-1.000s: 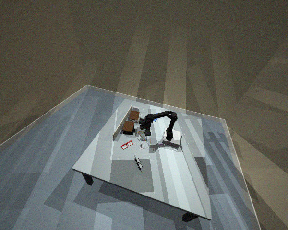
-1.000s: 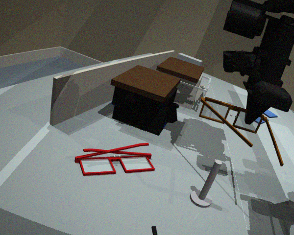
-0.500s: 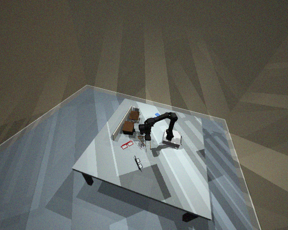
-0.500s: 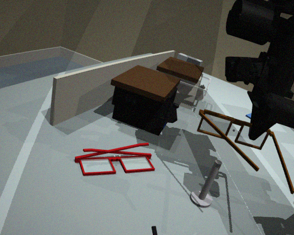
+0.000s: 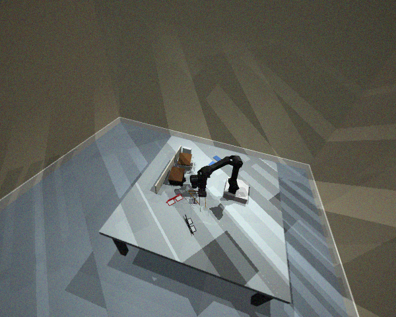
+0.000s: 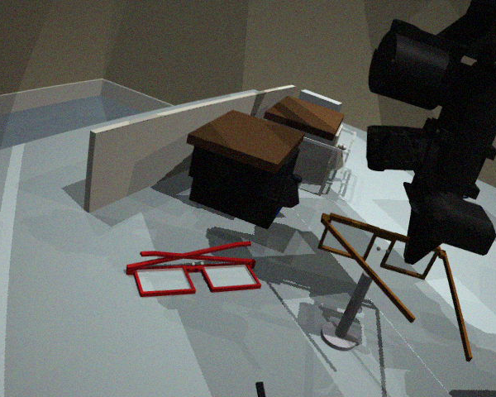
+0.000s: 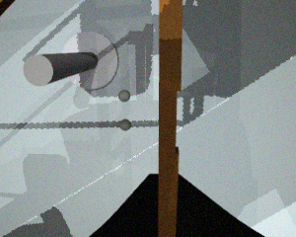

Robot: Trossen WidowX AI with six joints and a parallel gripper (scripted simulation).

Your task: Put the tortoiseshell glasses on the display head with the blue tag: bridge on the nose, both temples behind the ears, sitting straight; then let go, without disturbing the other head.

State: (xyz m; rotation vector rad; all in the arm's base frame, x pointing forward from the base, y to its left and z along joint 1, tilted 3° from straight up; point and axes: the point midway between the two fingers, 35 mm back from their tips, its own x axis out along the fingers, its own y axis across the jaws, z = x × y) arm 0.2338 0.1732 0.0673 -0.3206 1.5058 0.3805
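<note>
The grey peg stand lies 60 mm to the left of my gripper tip, 60 mm below it and 20 mm ahead of it. From my gripper tip the other things lie so: white wall panel: 400 mm ahead, 160 mm to the right, 30 mm below; display head: 300 mm to the right, 280 mm ahead, 30 mm below.
</note>
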